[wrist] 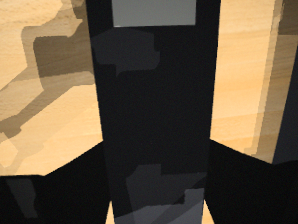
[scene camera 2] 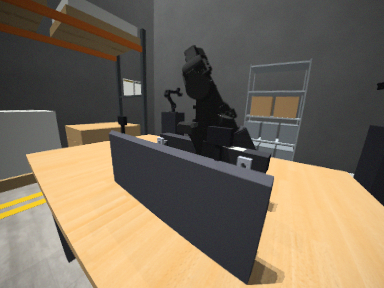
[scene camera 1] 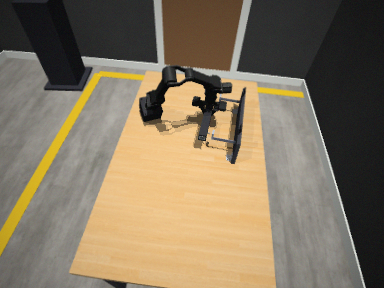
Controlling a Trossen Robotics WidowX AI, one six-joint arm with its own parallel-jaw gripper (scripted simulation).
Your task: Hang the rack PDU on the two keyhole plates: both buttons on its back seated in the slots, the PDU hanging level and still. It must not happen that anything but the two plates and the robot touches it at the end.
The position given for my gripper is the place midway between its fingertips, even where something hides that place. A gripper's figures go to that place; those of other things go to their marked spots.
Scene:
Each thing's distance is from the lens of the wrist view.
my gripper (wrist: pixel 152 140): 11 cm
rack PDU (wrist: pixel 155 75): 6 cm

